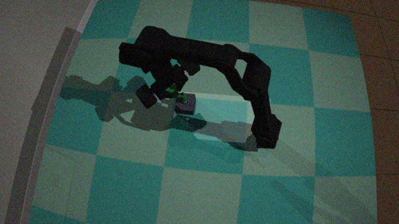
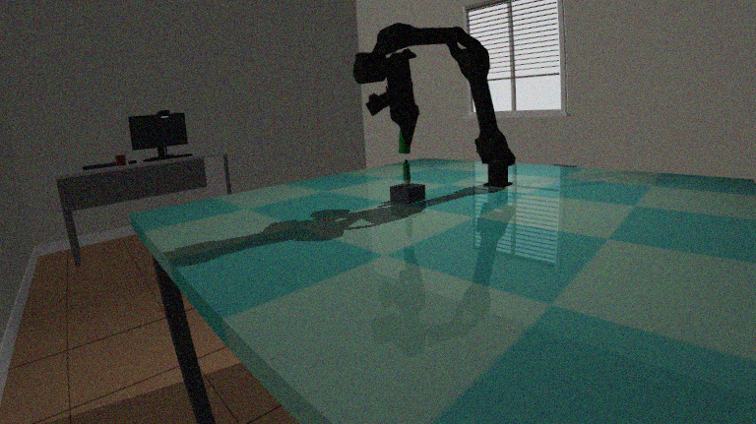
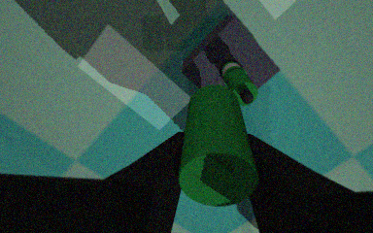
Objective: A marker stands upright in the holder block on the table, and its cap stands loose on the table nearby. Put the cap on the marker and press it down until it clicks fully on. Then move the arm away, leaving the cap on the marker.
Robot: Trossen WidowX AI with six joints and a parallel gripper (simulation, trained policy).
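Right now the dark holder block is 12 cm below my gripper tip, 2 cm to the right of it and 1 cm behind it. The rest, counted from my gripper tip: green cap (1 cm to the right, 1 cm ahead, 1 cm above).
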